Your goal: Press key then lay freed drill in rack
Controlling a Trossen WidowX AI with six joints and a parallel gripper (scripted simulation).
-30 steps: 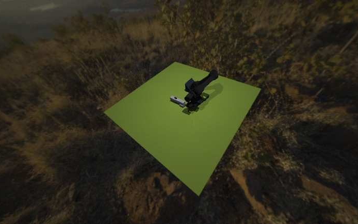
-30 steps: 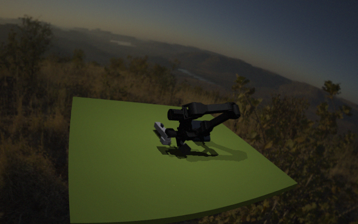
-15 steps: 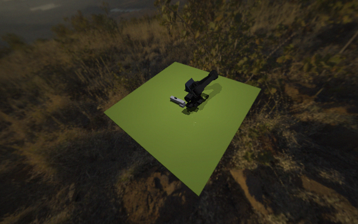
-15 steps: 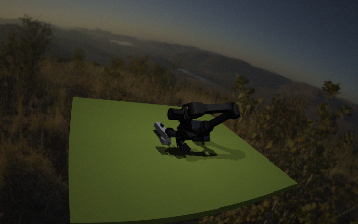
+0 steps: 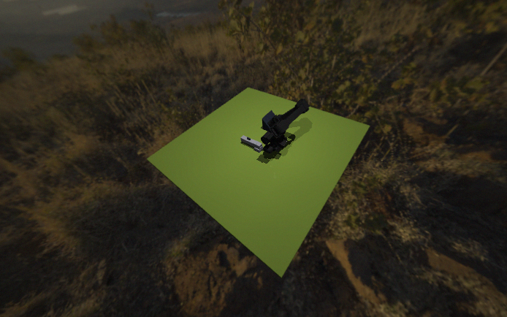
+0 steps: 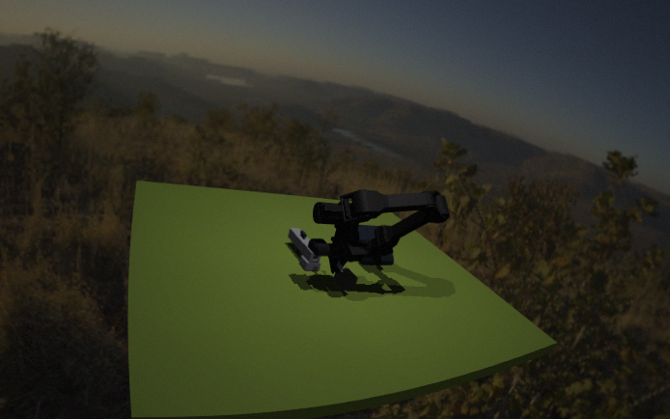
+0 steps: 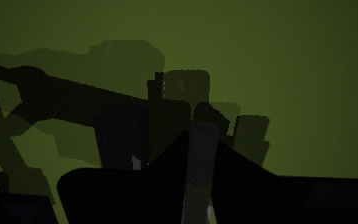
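The drill is 40 mm to the right of my gripper tip and 30 mm above it. Also, from my gripper tip: dark key 10 mm ahead, 220 mm to the right, 10 mm below; pale grey block 10 mm ahead, 200 mm to the right, 20 mm below; dark grey rack 70 mm behind, 30 mm to the right, 40 mm below.
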